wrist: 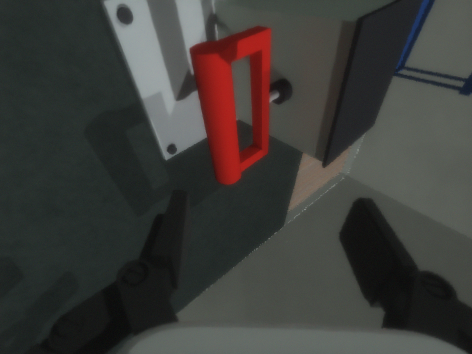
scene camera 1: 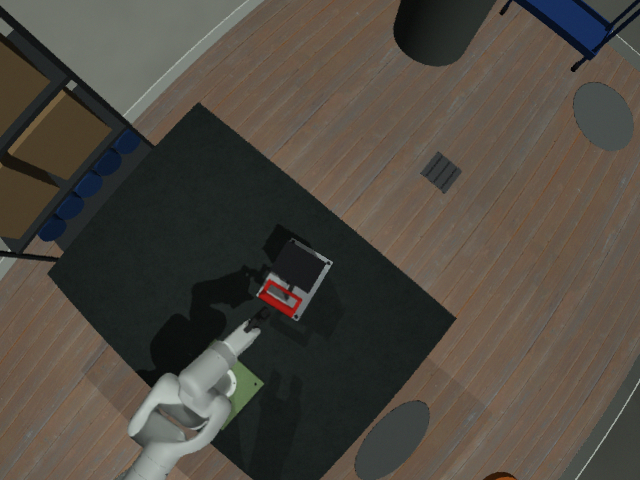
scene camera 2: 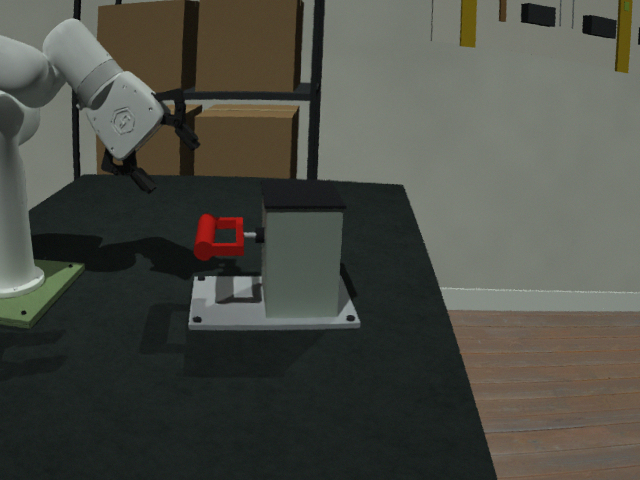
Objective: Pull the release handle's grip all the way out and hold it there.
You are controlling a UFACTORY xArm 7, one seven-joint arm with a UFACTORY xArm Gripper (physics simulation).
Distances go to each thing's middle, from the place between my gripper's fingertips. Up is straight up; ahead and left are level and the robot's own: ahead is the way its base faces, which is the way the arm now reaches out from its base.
My hand is 140 mm short of the light base plate [scene camera 2: 218, 302], 10 mm to the left of it and 200 mm above it.
